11 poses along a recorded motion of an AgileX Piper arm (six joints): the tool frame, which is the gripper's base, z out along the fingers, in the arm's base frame.
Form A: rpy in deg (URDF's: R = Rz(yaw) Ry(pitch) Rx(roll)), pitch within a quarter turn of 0, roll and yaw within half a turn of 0; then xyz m.
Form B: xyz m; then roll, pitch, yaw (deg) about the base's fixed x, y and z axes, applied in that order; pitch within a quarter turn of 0, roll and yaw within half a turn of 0. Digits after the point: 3 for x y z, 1 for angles.
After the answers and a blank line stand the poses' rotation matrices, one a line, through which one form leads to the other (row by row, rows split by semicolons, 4 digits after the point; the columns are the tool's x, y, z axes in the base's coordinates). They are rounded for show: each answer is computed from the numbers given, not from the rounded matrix.
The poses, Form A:
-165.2 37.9 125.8 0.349 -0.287 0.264
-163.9 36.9 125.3 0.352 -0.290 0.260
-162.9 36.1 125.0 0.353 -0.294 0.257
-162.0 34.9 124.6 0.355 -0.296 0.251
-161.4 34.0 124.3 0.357 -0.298 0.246
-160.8 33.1 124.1 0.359 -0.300 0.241
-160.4 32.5 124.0 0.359 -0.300 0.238
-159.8 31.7 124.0 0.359 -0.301 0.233
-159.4 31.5 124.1 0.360 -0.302 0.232
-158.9 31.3 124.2 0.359 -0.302 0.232
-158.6 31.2 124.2 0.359 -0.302 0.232
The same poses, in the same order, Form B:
0.349 -0.287 0.264 -165.2 37.9 125.8
0.352 -0.290 0.260 -163.9 36.9 125.3
0.353 -0.294 0.257 -162.9 36.1 125.0
0.355 -0.296 0.251 -162.0 34.9 124.6
0.357 -0.298 0.246 -161.4 34.0 124.3
0.359 -0.300 0.241 -160.8 33.1 124.1
0.359 -0.300 0.238 -160.4 32.5 124.0
0.359 -0.301 0.233 -159.8 31.7 124.0
0.360 -0.302 0.232 -159.4 31.5 124.1
0.359 -0.302 0.232 -158.9 31.3 124.2
0.359 -0.302 0.232 -158.6 31.2 124.2

-0.4616 0.8759 0.1402; 0.6400 0.4383 -0.6311; -0.6143 -0.2016 -0.7629
-0.4621 0.8803 0.1070; 0.6527 0.4193 -0.6311; -0.6004 -0.2218 -0.7683
-0.4634 0.8823 0.0821; 0.6619 0.4063 -0.6300; -0.5892 -0.2376 -0.7723
-0.4657 0.8832 0.0546; 0.6751 0.3945 -0.6234; -0.5721 -0.2534 -0.7800
-0.4672 0.8835 0.0352; 0.6849 0.3867 -0.6176; -0.5592 -0.2644 -0.7857
-0.4697 0.8827 0.0168; 0.6937 0.3807 -0.6114; -0.5461 -0.2755 -0.7911
-0.4716 0.8818 0.0049; 0.6992 0.3774 -0.6072; -0.5373 -0.2829 -0.7945
-0.4758 0.8795 -0.0105; 0.7054 0.3744 -0.6019; -0.5255 -0.2938 -0.7985
-0.4780 0.8782 -0.0171; 0.7060 0.3726 -0.6023; -0.5225 -0.3000 -0.7981
-0.4803 0.8768 -0.0253; 0.7067 0.3697 -0.6032; -0.5195 -0.3076 -0.7972
-0.4808 0.8763 -0.0307; 0.7075 0.3670 -0.6040; -0.5180 -0.3121 -0.7964

